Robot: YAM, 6 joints.
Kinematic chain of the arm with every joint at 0, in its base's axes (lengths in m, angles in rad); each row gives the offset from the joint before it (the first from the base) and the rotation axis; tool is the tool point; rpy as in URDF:
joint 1: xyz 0 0 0.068 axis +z
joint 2: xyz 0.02 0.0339 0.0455 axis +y
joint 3: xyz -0.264 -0.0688 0 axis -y
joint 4: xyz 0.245 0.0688 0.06 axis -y
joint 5: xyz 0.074 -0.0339 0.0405 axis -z
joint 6: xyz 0.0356 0 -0.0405 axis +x
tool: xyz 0 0 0 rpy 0 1.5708 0
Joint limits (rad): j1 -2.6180..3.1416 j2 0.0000..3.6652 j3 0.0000..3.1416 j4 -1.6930..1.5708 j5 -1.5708..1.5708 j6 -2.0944..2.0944
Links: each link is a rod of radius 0.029 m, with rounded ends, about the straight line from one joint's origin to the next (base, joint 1, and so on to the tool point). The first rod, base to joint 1, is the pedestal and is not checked.
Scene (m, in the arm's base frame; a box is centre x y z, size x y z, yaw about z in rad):
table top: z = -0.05
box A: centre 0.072 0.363 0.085 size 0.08 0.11 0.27 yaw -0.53
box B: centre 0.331 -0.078 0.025 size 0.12 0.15 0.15 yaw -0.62
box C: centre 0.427 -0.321 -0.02 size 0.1 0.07 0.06 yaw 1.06
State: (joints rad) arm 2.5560 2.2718 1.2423 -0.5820 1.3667 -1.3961
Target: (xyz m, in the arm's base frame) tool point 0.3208 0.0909 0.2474
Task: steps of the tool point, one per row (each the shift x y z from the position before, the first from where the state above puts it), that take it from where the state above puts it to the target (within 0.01 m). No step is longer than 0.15 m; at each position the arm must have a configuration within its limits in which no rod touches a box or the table.
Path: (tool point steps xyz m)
1: 0.0591 0.0831 0.0628
2: 0.0890 0.0562 0.0676
3: 0.1052 0.0179 0.0702
4: 0.1033 -0.0248 0.0699
5: 0.0923 -0.0394 -0.0204
6: 0.0758 -0.0629 -0.0199
7: 0.0534 -0.0801 -0.0193
8: 0.0273 -0.0897 -0.0185

